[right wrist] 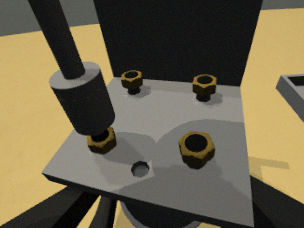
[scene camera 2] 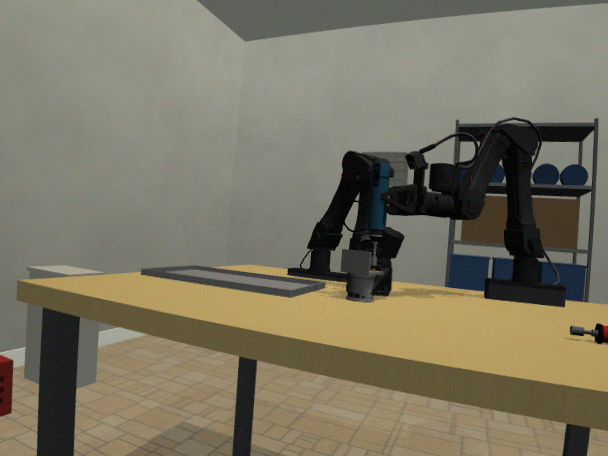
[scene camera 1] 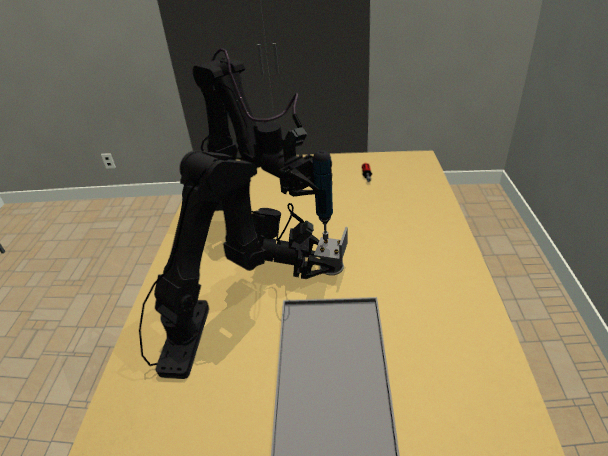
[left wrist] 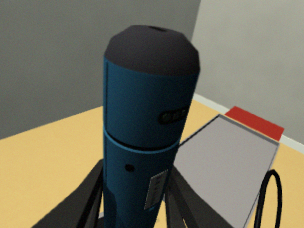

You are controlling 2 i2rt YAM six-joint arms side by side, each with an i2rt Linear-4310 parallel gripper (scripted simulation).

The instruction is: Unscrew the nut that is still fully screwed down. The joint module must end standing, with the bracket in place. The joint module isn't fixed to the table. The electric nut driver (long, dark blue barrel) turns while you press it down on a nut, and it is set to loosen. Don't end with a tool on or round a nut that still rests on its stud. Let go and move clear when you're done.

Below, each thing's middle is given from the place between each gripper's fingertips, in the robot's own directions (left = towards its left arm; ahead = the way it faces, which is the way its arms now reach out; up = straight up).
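Grey tray [scene camera 1: 332, 384]: 33 cm to the right of my right hand, 2 cm below it and 1 cm behind it. The bracket [right wrist: 170, 50] is 5 cm above my right hand. As for the joint module [scene camera 2: 360, 286], my right hand is 1 cm below it.
The grey tray is 23 cm below my left hand and 36 cm to the right of it. Joint module: 1 cm ahead of my left hand, 2 cm to the right of it, 20 cm below it. Relative to the bracket, my left hand is 1 cm short of it, 2 cm to the left of it and 16 cm above it.
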